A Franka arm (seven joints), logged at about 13 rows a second.
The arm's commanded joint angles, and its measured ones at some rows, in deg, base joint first. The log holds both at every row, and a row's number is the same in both.
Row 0, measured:
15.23 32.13 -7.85 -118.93 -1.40 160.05 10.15
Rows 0 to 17, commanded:
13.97 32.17 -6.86 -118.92 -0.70 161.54 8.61
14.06 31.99 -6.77 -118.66 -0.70 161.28 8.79
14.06 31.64 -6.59 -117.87 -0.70 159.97 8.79
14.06 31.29 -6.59 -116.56 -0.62 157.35 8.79
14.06 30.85 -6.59 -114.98 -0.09 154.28 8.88
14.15 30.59 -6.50 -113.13 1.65 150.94 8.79
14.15 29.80 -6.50 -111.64 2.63 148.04 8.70
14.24 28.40 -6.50 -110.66 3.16 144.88 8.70
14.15 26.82 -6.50 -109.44 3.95 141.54 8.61
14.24 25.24 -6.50 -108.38 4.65 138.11 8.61
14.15 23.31 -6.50 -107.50 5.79 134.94 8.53
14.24 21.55 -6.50 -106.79 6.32 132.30 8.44
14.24 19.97 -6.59 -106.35 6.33 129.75 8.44
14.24 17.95 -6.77 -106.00 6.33 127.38 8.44
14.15 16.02 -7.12 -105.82 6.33 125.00 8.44
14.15 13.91 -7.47 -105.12 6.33 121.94 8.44
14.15 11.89 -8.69 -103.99 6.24 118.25 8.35
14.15 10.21 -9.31 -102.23 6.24 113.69 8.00
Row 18, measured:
14.93 14.13 -8.48 -103.93 4.99 120.44 9.93
